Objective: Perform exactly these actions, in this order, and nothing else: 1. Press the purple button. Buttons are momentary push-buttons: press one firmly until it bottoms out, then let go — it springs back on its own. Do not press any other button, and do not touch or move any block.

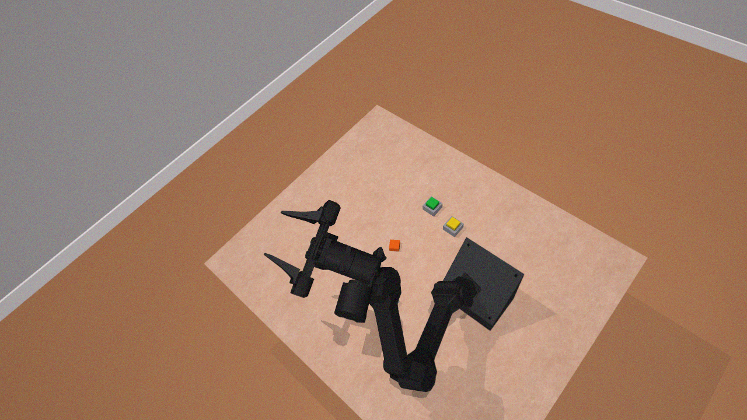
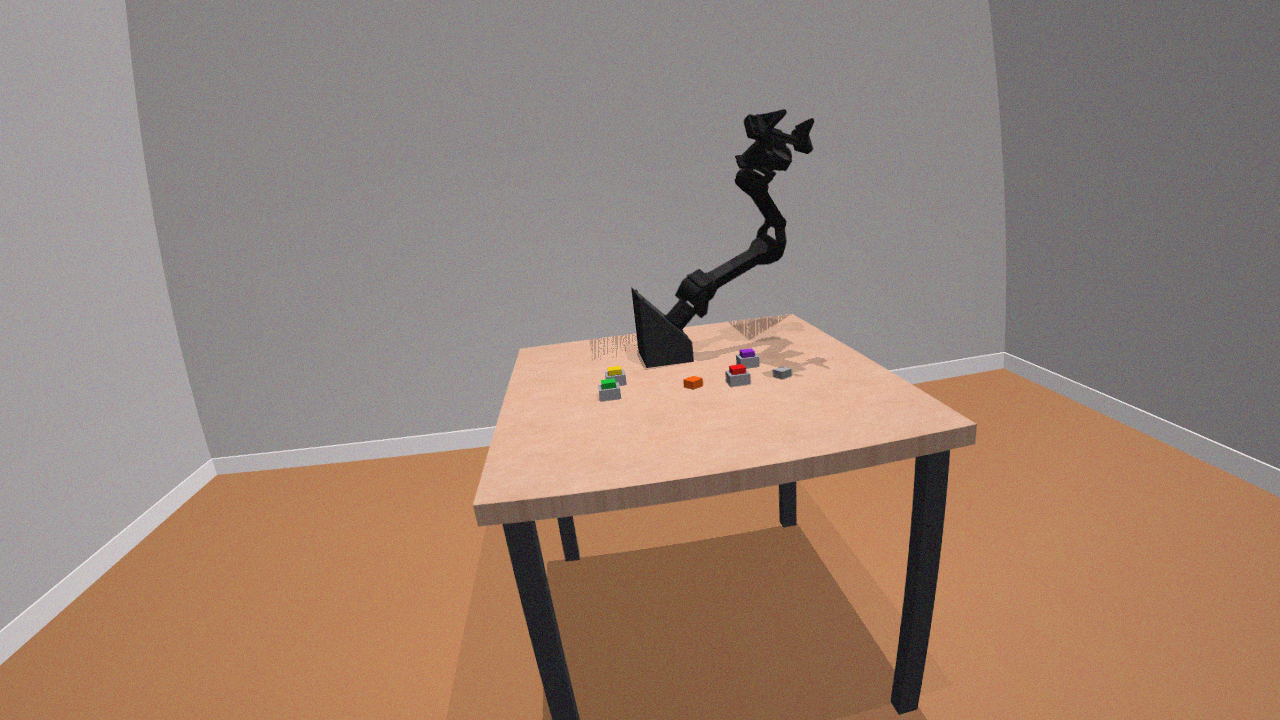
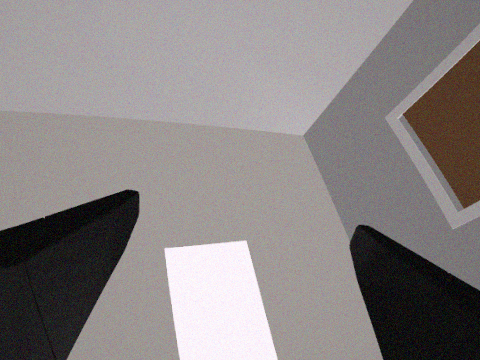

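Right now the purple button is 57 cm below my gripper tip, 17 cm to the right of it and 6 cm behind it. From my gripper tip the other things lie so: orange block 59 cm below, 31 cm to the right, 7 cm ahead; red button 57 cm below, 21 cm to the right, 8 cm ahead; grey block 59 cm below, 10 cm to the right, 6 cm ahead.
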